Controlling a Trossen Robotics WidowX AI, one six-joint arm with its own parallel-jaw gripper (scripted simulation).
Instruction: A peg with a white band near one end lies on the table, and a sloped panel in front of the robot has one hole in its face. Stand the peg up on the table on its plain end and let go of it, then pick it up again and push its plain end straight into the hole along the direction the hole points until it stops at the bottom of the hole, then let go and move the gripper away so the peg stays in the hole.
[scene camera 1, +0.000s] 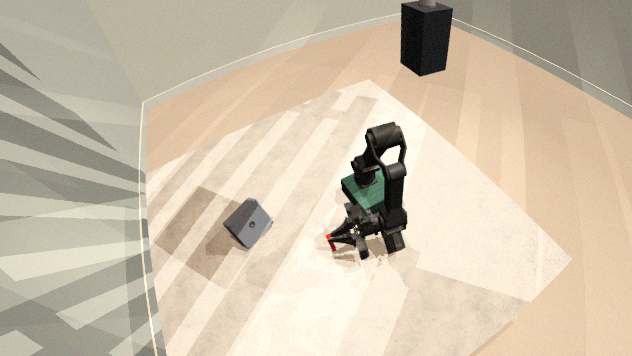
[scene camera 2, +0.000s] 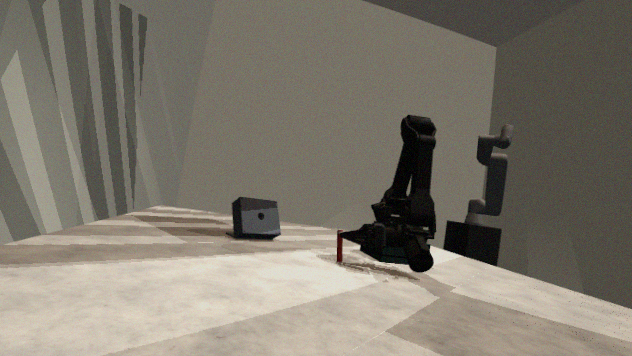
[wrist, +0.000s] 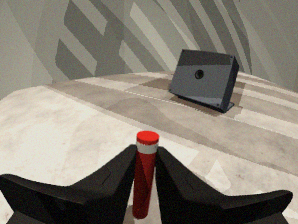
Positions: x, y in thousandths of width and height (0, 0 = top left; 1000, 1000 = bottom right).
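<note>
A red peg is visible in the wrist view (wrist: 495, 636). A grey sloped panel (scene camera 2: 388, 594) (scene camera 1: 395, 594) (wrist: 727, 386) is visible, and so is my gripper (scene camera 2: 537, 659) (scene camera 1: 520, 670) (wrist: 492, 676).
</note>
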